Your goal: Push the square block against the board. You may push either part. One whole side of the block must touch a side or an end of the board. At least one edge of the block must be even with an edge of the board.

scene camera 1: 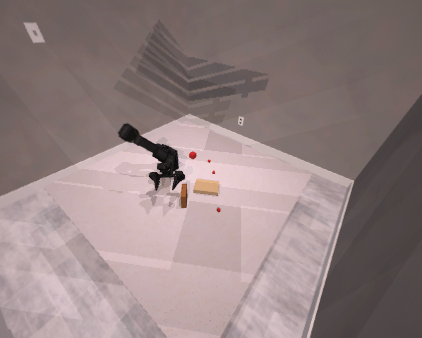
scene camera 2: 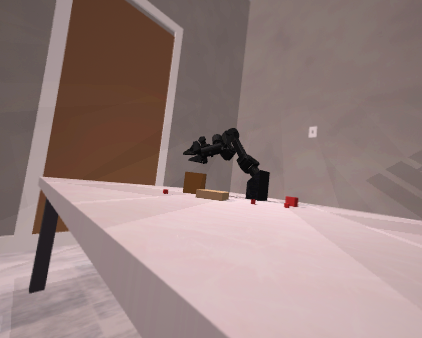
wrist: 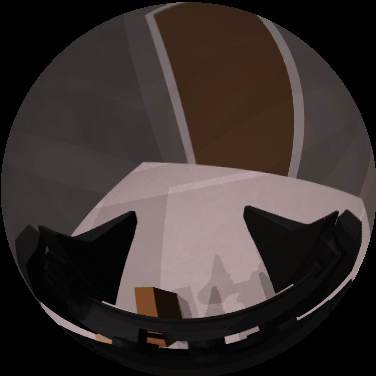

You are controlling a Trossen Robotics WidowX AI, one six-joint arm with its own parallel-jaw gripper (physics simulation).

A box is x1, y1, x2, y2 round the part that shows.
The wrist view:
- my gripper: 190, 214 [14, 205, 360, 375]
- dark brown square block: 152, 301 [134, 286, 181, 346], on the table
